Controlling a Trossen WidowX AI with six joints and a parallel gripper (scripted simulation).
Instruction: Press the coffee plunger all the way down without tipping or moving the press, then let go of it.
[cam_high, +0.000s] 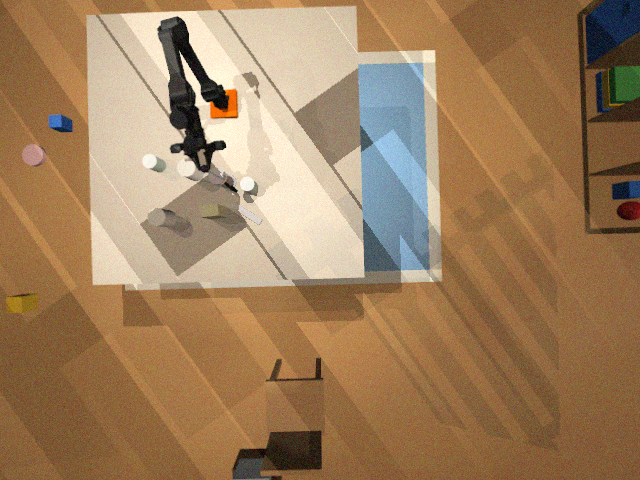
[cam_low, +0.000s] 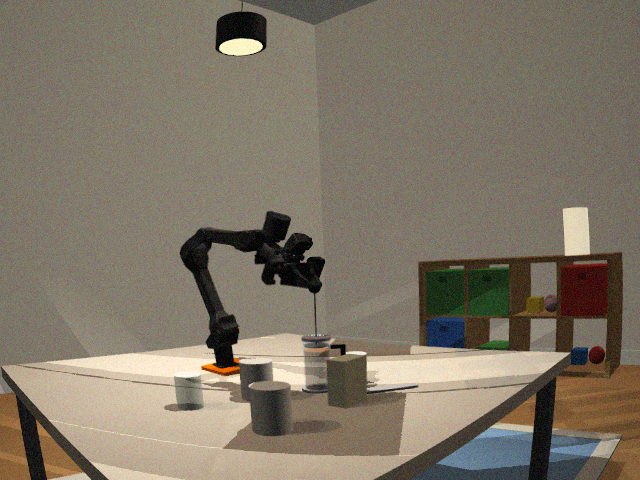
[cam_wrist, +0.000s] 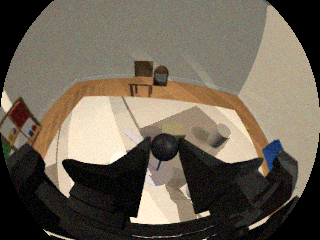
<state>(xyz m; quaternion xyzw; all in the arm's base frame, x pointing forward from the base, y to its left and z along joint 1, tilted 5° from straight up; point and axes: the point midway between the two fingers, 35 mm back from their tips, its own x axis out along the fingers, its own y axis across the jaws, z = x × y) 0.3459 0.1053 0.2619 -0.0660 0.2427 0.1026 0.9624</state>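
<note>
Right now the glass coffee press is 10 mm to the left of my gripper tip and 130 mm below it. The rest, counted from my gripper tip: flat grey strip (120 mm ahead, 120 mm to the left, 260 mm below).
</note>
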